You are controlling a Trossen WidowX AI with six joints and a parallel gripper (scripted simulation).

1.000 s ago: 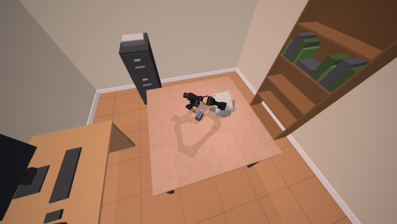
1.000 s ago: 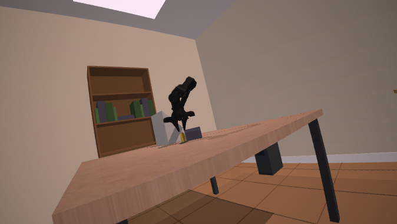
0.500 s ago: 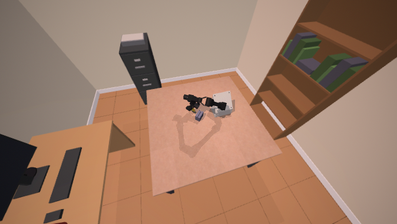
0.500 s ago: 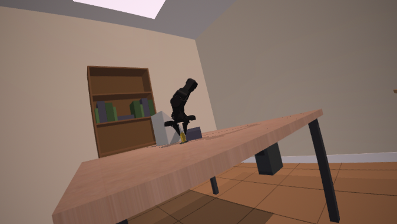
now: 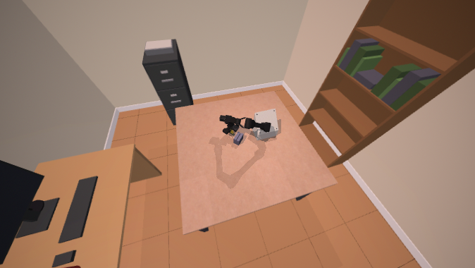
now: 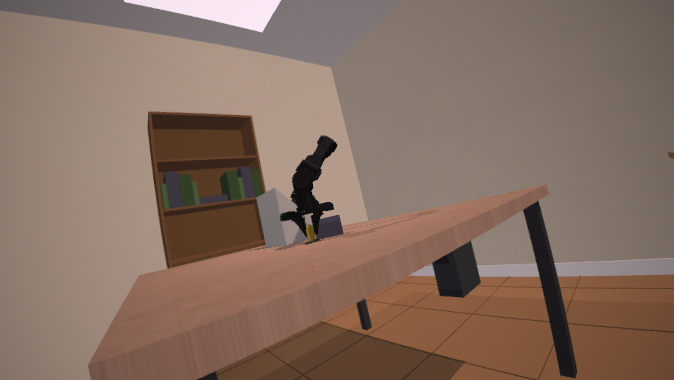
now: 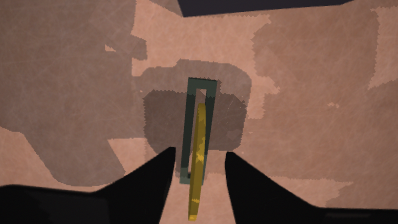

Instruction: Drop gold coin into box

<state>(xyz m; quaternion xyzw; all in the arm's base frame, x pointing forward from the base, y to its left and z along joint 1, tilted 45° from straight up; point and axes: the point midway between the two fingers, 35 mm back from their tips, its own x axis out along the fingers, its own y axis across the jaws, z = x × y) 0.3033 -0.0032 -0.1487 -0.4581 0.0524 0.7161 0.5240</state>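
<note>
My gripper tip is 10 mm below the gold coin and 10 mm past it.
</note>
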